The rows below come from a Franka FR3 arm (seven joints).
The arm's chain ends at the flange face. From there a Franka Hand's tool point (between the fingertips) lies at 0.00 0.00 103.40 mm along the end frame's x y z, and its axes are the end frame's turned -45 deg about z.
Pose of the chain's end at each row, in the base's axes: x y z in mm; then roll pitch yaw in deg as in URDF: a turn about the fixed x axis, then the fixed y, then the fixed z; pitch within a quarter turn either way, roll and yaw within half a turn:
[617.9 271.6 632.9 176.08 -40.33 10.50]
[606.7 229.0 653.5 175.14 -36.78 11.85]
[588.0 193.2 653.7 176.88 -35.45 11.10]
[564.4 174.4 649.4 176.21 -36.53 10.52]
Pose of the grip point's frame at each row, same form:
[684.8 276.8 554.3 146.97 -24.88 61.55]
[668.9 233.1 571.0 149.43 -22.05 61.33]
[647.8 199.2 569.6 151.51 -22.26 60.82]
[626.0 178.9 566.5 150.24 -22.54 60.33]

